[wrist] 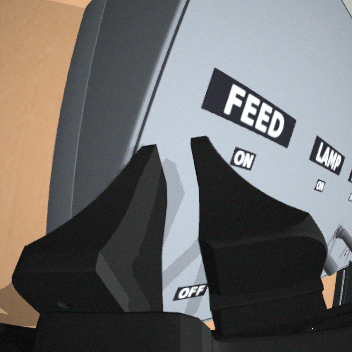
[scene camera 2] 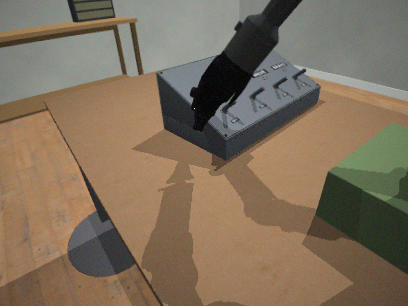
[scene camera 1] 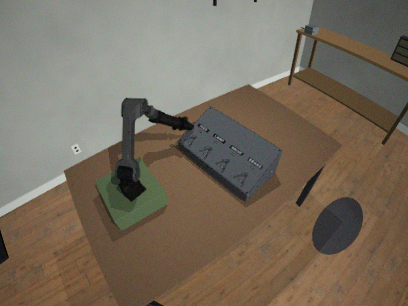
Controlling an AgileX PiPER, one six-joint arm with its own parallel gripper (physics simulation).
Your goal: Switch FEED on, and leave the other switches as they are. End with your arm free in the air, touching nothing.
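Observation:
The grey sloped switch panel (scene camera 1: 235, 131) (scene camera 2: 176, 75) (wrist: 185, 55) has four lever switches. The FEED label (wrist: 255, 117) shows with ON below it and OFF lower down. The FEED lever (scene camera 1: 189, 139) (scene camera 2: 228, 107) stands beside the gripper; the right finger hides it in the wrist view. In scene camera 2 it leans much like the others; its exact angle is unclear. The LAMP lever (scene camera 2: 257, 93) (wrist: 330, 264) tilts towards its OFF side. My gripper (scene camera 1: 192, 127) (scene camera 2: 199, 128) (wrist: 177, 161) is slightly open and empty, its tips near the panel's FEED-end edge. Contact cannot be told.
The VALVE lever (scene camera 2: 281, 83) and BRAKE lever (scene camera 2: 301, 75) are farther along the panel. The arm stands on a green block (scene camera 1: 145, 207) (scene camera 2: 367, 175) on the brown table (scene camera 1: 200, 235) (scene camera 2: 120, 115). A wooden side table (scene camera 1: 350, 47) (scene camera 2: 60, 30) stands beyond.

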